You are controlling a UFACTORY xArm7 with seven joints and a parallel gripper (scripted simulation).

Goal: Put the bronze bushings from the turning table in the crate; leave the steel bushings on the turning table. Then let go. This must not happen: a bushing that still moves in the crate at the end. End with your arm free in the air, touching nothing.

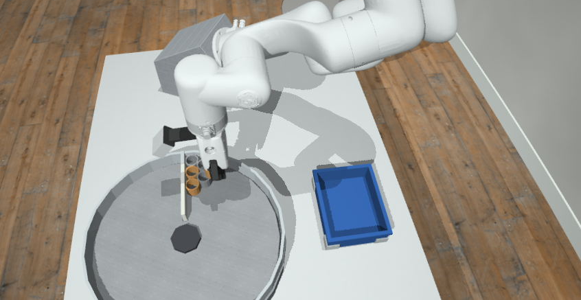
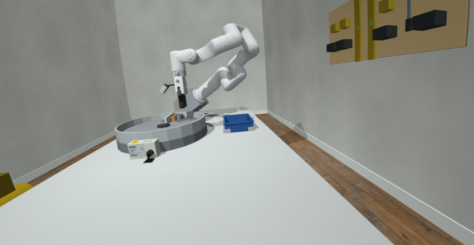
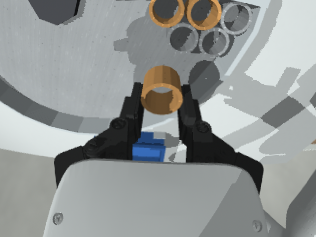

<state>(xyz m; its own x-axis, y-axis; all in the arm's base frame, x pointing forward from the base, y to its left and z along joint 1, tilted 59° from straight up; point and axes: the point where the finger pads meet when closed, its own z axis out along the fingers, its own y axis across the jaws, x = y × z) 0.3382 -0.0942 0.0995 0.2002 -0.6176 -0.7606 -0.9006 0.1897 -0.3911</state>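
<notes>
Right now my hand is 1 cm short of the blue crate, 30 cm to the right of it and 12 cm above it. From my hand the other things lie so: turning table 13 cm ahead, 6 cm to the right, 9 cm below.
</notes>
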